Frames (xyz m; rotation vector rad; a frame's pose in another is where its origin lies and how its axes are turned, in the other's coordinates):
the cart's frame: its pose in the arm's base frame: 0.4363 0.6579 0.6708 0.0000 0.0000 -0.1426
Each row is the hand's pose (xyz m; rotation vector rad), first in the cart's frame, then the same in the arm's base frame.
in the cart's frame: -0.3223 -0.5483 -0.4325 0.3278 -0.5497 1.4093
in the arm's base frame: 0.0393 0.1610 0.2383 0.2831 -0.5623 1.2717
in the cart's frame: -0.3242 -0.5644 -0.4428 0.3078 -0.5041 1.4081
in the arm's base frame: 0.0352 0.1453 0.2280 0.2667 -0.5162 1.2697
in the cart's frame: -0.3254 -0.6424 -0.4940 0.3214 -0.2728 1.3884
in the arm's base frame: 0.0229 0.0683 0.1768 0.2963 -0.2903 1.2479
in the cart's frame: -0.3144 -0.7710 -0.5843 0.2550 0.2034 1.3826
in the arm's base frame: 0.0155 -0.0606 0.0865 0.2646 0.1818 1.2413
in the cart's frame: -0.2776 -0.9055 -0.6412 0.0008 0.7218 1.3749
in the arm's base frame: 0.0328 -0.1990 0.0296 0.0514 0.7084 1.2386
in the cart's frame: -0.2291 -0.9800 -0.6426 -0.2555 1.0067 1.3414
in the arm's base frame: 0.0703 -0.2796 0.0282 -0.1802 1.0062 1.2120
